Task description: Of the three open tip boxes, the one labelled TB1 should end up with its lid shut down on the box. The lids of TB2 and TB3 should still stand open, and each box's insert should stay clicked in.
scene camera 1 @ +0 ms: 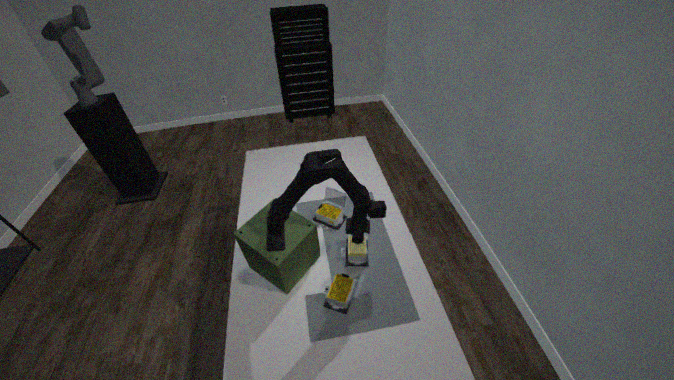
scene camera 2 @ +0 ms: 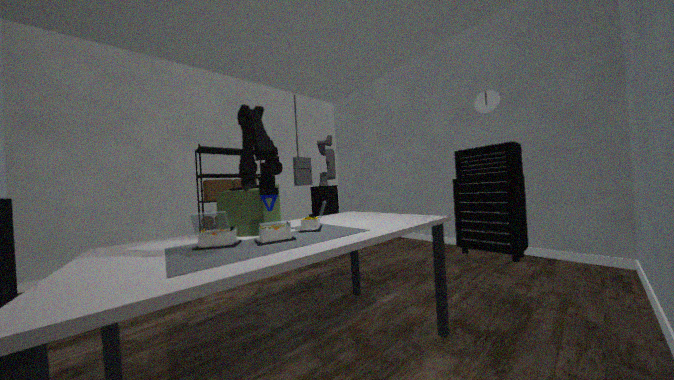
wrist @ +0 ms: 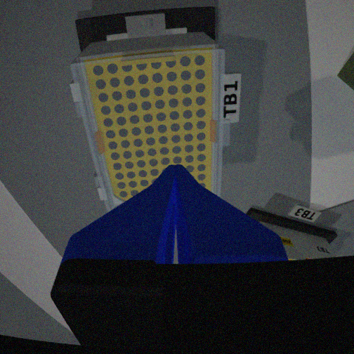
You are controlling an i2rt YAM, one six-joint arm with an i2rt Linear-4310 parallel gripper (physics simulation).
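Seen in the pictures: gripper, fingertip midpoint: (scene camera 2: 269,211); arm's base at its link origin: (scene camera 1: 276,230).
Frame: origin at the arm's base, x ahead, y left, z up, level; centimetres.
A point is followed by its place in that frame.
Box TB1 (scene camera 1: 357,256) @[x 33.3, y -6.7, z -17.5 cm] (scene camera 2: 275,233) @[x 38.5, y -2.1, z -20.4 cm] (wrist: 150,107) is the middle box. Its clear lid lies down over the yellow insert; whether it is fully latched I cannot tell. TB3 (scene camera 1: 329,215) (scene camera 2: 310,225) (wrist: 305,234) is the far box, with its clear lid (scene camera 2: 322,207) @[x 33.6, y 25.4, z -12.4 cm] standing open. TB2 (scene camera 1: 340,294) (scene camera 2: 217,239) is the near box, with its clear lid (scene camera 2: 210,220) @[x 30.6, y -24.1, z -12.7 cm] standing up. The inserts of TB2 and TB3 appear seated. My gripper (scene camera 2: 270,209) @[x 33.4, y -1.9, z -11.4 cm] (wrist: 175,176) is shut and empty, with blue fingers pointing down above TB1, apart from it.
The arm stands on a green block (scene camera 1: 280,245) @[x 1.7, y -8.3, z 0.1 cm] (scene camera 2: 240,212) @[x 8.7, y -7.7, z -12.4 cm] beside the boxes. The boxes are on a grey mat (scene camera 1: 390,310) @[x 42.3, y -31.6, z -24.2 cm] (scene camera 2: 190,262) @[x 42.2, y -31.9, z -24.2 cm] on a white table (scene camera 1: 415,345) @[x 47.9, y -47.0, z -24.5 cm] (scene camera 2: 100,285) @[x 45.6, y -51.2, z -24.5 cm]. A dark tool cabinet (scene camera 1: 305,62) (scene camera 2: 515,200) stands beyond the table.
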